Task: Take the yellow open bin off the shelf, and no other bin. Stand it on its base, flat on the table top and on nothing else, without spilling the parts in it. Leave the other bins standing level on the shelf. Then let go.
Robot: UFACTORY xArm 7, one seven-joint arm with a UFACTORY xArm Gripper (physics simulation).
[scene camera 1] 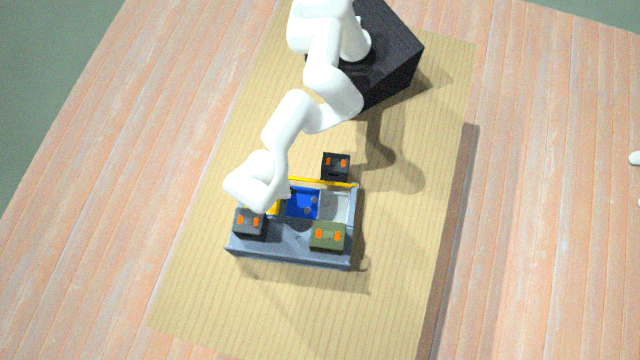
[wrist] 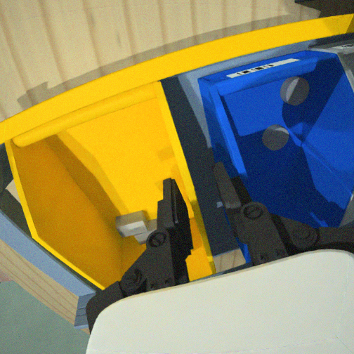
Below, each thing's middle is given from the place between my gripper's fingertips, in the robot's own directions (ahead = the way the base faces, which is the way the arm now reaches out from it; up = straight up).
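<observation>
With the yellow open bin (wrist: pixel 74 174), I find my hand 6 cm to the left of it, 1 cm short of it and 2 cm above it. The blue bin (scene camera 1: pixel 295 207) is 8 cm to the left of my hand, 2 cm ahead of it and 3 cm below it. Then there is the light grey bin (scene camera 1: pixel 337 211), which is 18 cm to the left of my hand, 2 cm ahead and 3 cm below.
</observation>
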